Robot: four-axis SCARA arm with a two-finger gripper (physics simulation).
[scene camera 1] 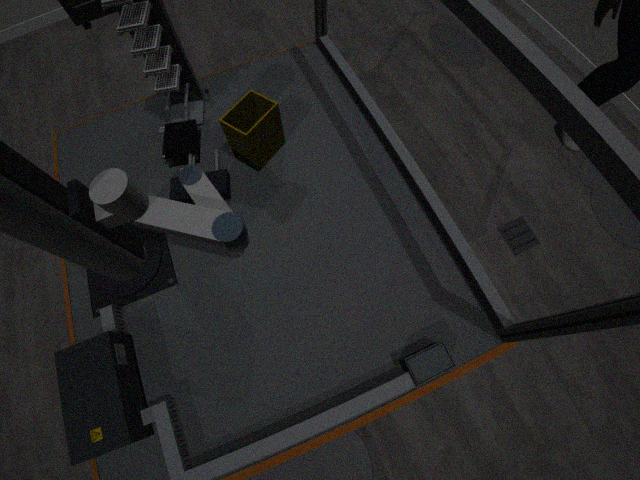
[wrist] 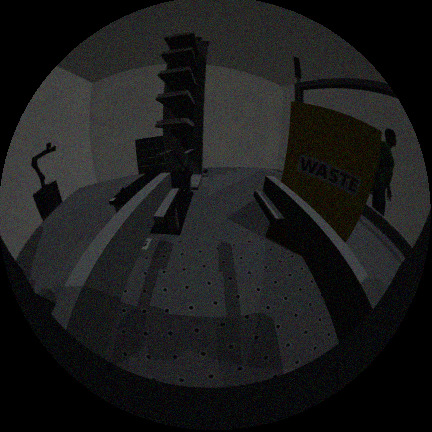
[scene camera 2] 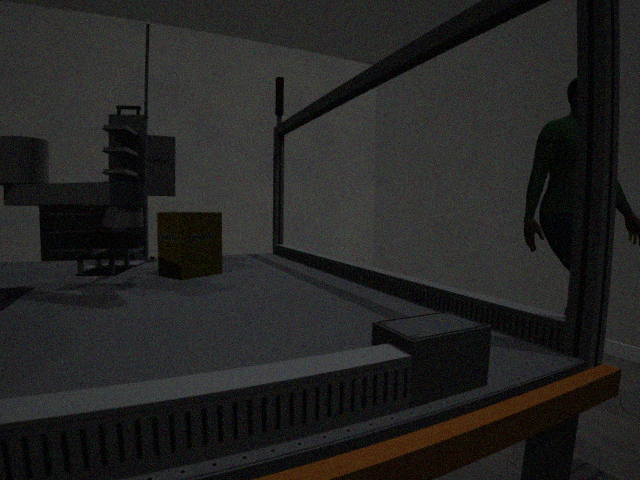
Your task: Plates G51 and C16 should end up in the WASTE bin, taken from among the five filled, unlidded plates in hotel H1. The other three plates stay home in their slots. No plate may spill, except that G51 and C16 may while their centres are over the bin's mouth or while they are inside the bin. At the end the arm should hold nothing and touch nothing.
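Where they show: gripper, between the fingertips: (scene camera 1: 204,153) (wrist: 217,182); arm's base, origin of its link: (scene camera 1: 129,261).
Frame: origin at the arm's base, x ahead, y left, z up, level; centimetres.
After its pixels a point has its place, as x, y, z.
Observation:
Hotel H1 (scene camera 1: 178,49) @[42.4, 58.3, 26.2] (scene camera 2: 127,191) (wrist: 197,110) @[41.5, 58.5, 25.1] is a tall dark tower with stacked shelves. Several pale gridded plates (scene camera 1: 167,77) @[34.9, 53.6, 20.5] show on its shelves in scene camera 1; their labels cannot be read. The yellow WASTE bin (scene camera 1: 261,142) @[57.3, 16.3, 13.0] (scene camera 2: 190,245) @[56.1, 15.8, 11.4] (wrist: 325,155) @[49.5, 19.8, 15.5] stands upright to the right of the hotel's foot; its inside is too dark to tell what it holds. My gripper (scene camera 1: 204,156) @[37.9, 22.3, 11.1] (wrist: 217,182) @[37.9, 22.3, 11.1] is shut with nothing between its two parallel fingers, which still stand some way apart. It is low over the deck, left of the bin and apart from it.
A dark block-like stand (scene camera 1: 180,140) @[30.4, 35.6, 7.3] sits between the hotel and my gripper, close by the left finger. A grey box (scene camera 1: 429,363) @[74.7, -66.8, 8.8] (scene camera 2: 431,356) @[71.7, -70.5, 6.7] and a slotted duct (scene camera 1: 310,421) @[39.9, -67.2, 7.3] (scene camera 2: 206,392) @[48.5, -70.3, 7.3] line the front edge. A dark cabinet (scene camera 1: 90,392) @[-11.6, -39.2, 12.8] is at the lower left. A person (scene camera 2: 558,180) (wrist: 384,170) stands beyond the fence.

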